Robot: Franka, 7 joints.
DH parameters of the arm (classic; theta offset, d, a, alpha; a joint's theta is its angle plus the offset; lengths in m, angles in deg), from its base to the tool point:
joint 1: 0 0.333 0 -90
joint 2: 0 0 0 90
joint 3: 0 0.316 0.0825 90
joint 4: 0 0 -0.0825 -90
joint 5: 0 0.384 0 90
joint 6: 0 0 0.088 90
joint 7: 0 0.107 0 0
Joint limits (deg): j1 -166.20..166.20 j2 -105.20..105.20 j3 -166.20..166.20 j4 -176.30..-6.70 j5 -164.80..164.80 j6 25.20..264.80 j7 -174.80..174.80
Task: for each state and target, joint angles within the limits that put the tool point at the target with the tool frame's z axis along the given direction. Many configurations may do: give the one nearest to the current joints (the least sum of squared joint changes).
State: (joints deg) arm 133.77 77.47 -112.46 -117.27 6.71 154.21 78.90
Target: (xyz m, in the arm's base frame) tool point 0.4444 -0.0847 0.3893 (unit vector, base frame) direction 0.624 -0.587 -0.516
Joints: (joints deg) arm 94.15 38.53 -105.26 -154.86 3.60 192.09 78.90
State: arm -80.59 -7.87 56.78 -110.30 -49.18 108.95 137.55
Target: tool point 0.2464 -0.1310 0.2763 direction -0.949 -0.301 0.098
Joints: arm -71.59 5.36 59.41 -147.73 -35.46 56.97 137.55
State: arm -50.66 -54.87 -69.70 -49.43 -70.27 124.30 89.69
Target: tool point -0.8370 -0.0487 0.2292 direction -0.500 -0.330 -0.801
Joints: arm -21.58 -94.71 -92.84 -39.67 -78.90 130.64 89.69
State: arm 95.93 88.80 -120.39 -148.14 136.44 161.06 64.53
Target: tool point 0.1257 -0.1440 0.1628 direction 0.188 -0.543 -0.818
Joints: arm 78.77 51.96 -62.00 -176.30 155.46 156.91 64.53
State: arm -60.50 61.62 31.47 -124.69 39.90 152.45 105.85
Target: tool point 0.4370 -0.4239 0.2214 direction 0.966 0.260 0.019
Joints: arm -105.93 56.32 64.53 -114.09 79.52 139.35 105.85
